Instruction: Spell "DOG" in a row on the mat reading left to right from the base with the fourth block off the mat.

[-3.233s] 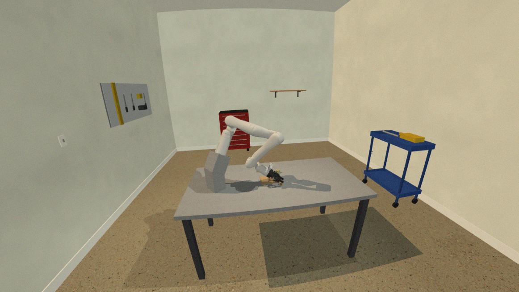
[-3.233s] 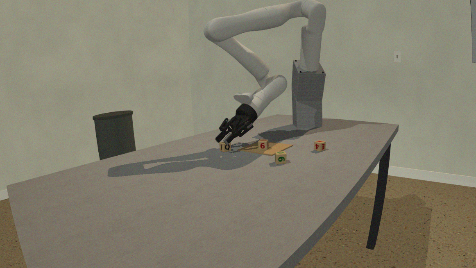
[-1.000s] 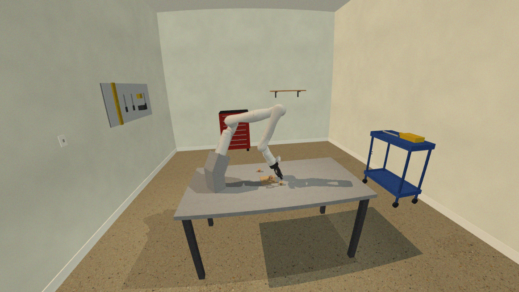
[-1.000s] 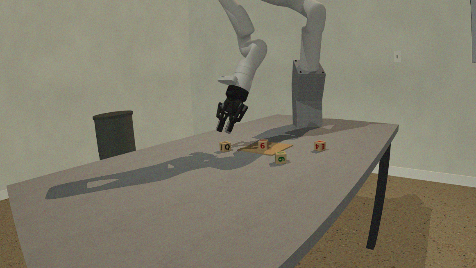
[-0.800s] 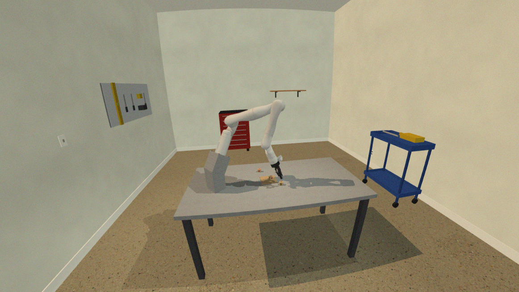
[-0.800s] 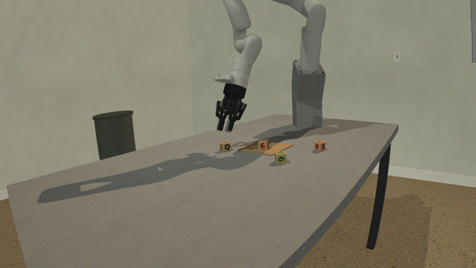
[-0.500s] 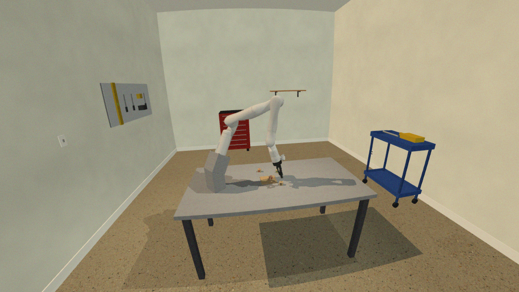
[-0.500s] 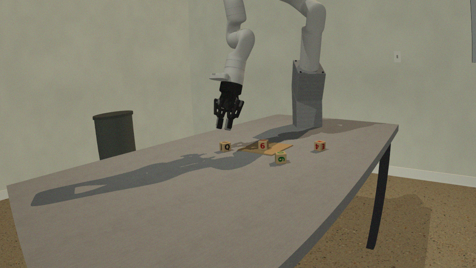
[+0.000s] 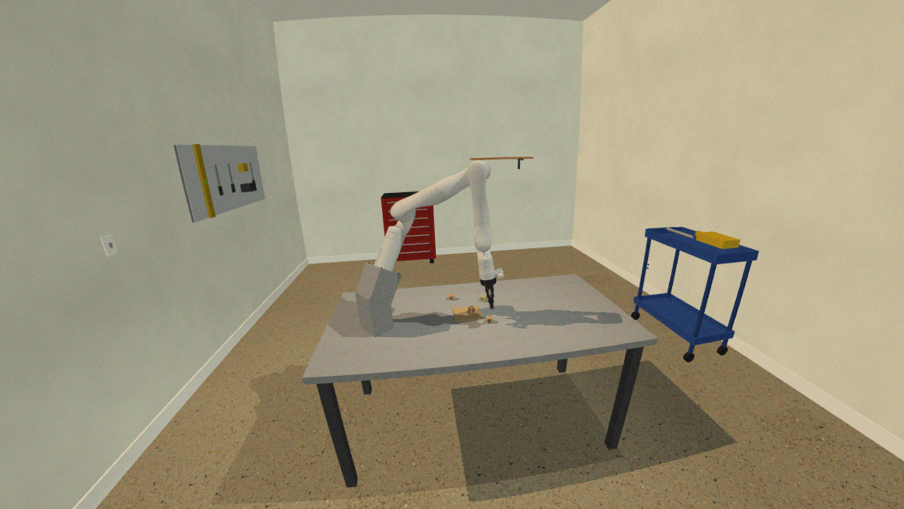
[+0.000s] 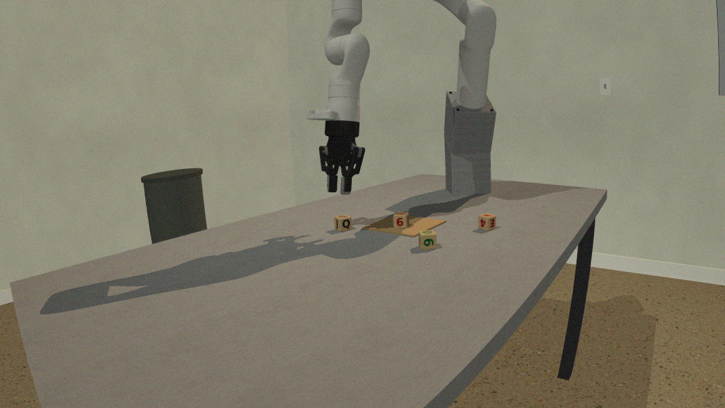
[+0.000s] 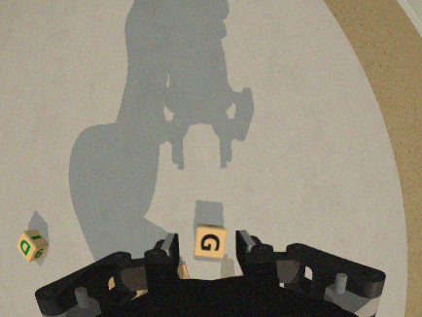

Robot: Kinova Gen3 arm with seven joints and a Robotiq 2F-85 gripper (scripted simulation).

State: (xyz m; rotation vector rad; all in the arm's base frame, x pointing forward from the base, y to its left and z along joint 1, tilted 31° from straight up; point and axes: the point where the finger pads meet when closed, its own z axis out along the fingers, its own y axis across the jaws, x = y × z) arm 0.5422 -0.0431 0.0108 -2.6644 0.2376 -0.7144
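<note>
My hand is 1 cm past the G block and 9 cm above it. Round my hand: O block 9 cm behind, 10 cm to the left, 8 cm below; tan mat 11 cm behind, 9 cm to the left, 10 cm below; D block 1 cm behind, 23 cm to the left, 9 cm below.
</note>
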